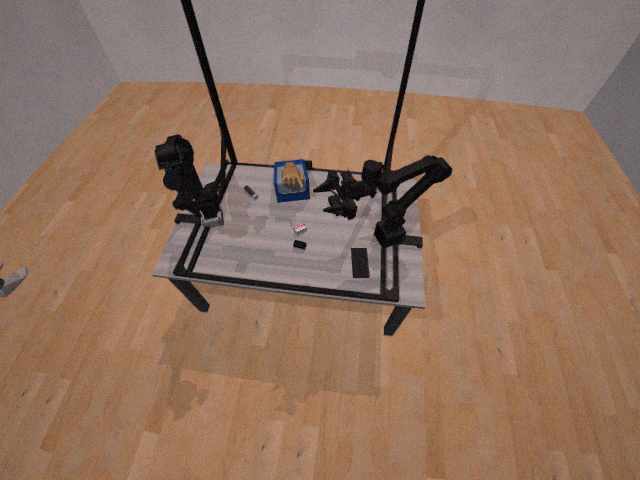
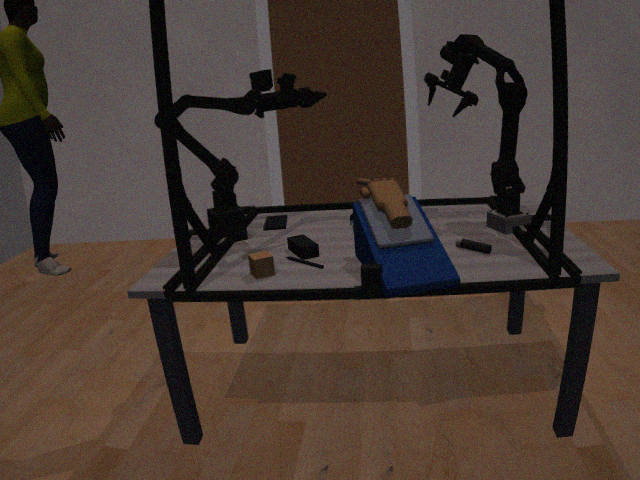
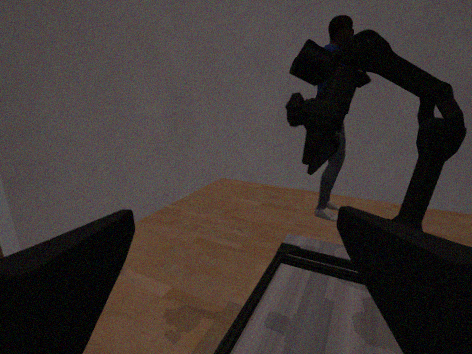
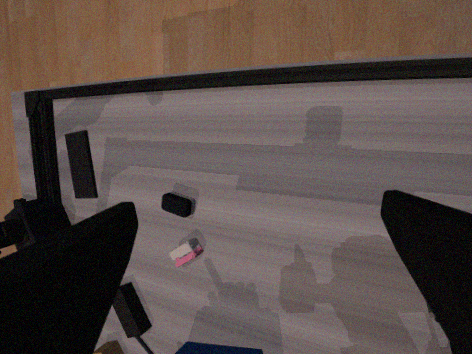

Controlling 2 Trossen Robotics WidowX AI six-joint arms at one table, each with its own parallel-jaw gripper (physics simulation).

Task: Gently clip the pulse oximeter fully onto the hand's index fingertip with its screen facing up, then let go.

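Places are measured from the left arm's base along level axes (x ahead, y left, z up), in metres.
Pixels of known places: left gripper, between the fingertips: (image 1: 318, 200) (image 2: 320, 94) (image 3: 237, 218); right gripper, between the fingertips: (image 1: 210, 214) (image 2: 440, 111) (image 3: 307, 169) (image 4: 259, 208); left arm's base, origin of its link: (image 1: 391, 227) (image 2: 225, 209) (image 4: 19, 229); right arm's base, origin of its link: (image 1: 210, 213) (image 2: 508, 212).
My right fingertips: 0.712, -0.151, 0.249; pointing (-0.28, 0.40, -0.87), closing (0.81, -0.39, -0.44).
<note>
Ahead of a thing's pixels: the offset from my right fingertips to its middle, as dx, dy, dz.
A tan hand (image 1: 292, 175) (image 2: 390, 198) rests on a grey pad on the sloped blue stand (image 1: 292, 196) (image 2: 419, 271) (image 4: 220, 348); its fingers look bare. A small white and pink block {-0.341, -0.048, -0.328} (image 1: 299, 228) (image 4: 187, 252) with a dark end lies on the table, next to a small black rounded block {-0.309, +0.039, -0.328} (image 1: 299, 244) (image 4: 176, 204). I cannot tell for sure which is the pulse oximeter; no lit screen shows. My left gripper (image 1: 320, 200) (image 2: 324, 95) (image 3: 237, 218) is open and empty, raised beside the stand. My right gripper (image 2: 443, 110) (image 4: 259, 208) is open and empty, high above the table.
A black flat slab {-0.531, +0.219, -0.340} (image 1: 359, 262) (image 2: 275, 222) (image 4: 81, 164), a black box {-0.564, -0.120, -0.327} (image 2: 302, 246) (image 4: 132, 310), a pen {-0.596, -0.200, -0.340} (image 2: 305, 261), a wooden cube {-0.711, -0.215, -0.319} (image 2: 261, 264) and a dark cylinder {-0.178, -0.378, -0.331} (image 1: 250, 192) (image 2: 473, 245) lie on the table. Black frame posts rise at the table's sides.
</note>
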